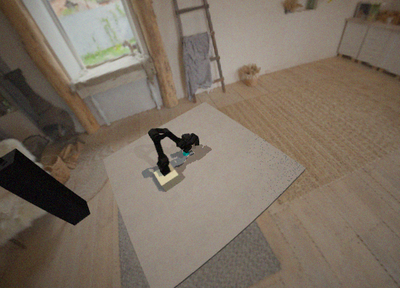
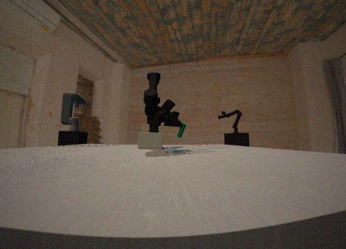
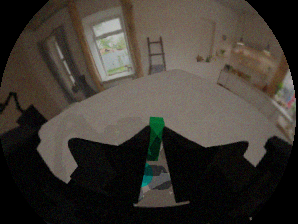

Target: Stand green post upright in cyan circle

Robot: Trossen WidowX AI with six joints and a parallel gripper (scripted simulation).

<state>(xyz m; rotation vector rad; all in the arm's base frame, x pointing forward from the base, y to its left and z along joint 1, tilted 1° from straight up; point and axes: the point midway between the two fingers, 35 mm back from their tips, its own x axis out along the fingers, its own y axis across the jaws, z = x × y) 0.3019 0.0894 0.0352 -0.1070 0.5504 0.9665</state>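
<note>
My gripper tip is 12 cm above the cyan circle, 6 cm past it and 2 cm to the left of it. Also, from my gripper tip: green post (2 cm below, 1 cm behind).
</note>
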